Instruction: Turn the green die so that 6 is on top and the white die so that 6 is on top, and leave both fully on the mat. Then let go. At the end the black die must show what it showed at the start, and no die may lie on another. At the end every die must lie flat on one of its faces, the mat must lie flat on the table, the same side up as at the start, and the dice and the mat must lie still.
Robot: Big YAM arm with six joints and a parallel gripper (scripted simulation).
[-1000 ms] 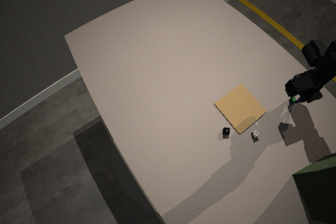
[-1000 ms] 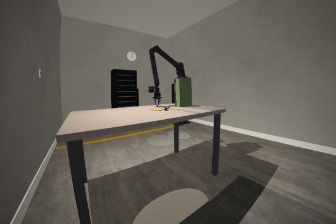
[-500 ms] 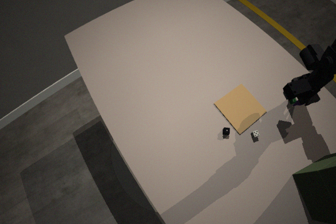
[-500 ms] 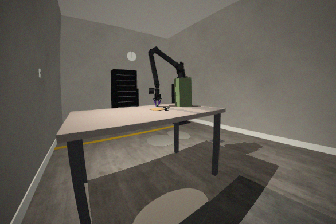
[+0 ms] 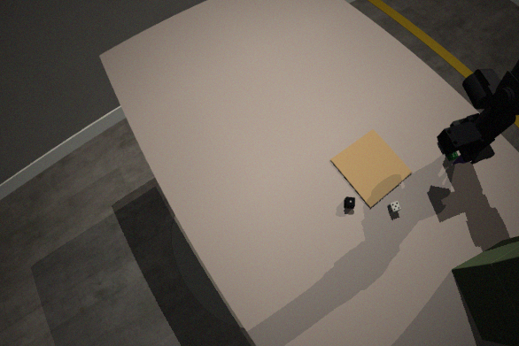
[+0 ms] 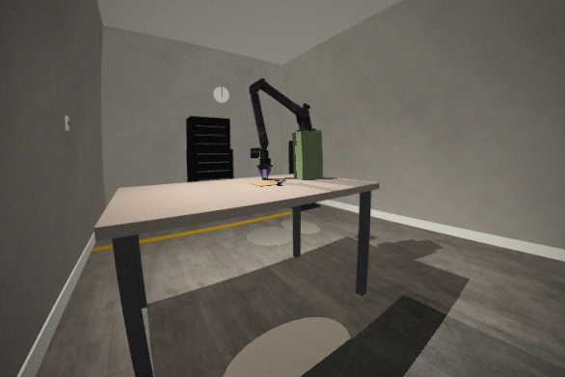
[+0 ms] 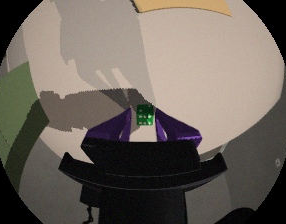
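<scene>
My hand is right at the green die. From my hand the other things lie so: black die (90 mm ahead, 290 mm to the left); then tan mat (120 mm ahead, 180 mm to the left, 10 mm below); then white die (10 mm ahead, 220 mm to the left).
</scene>
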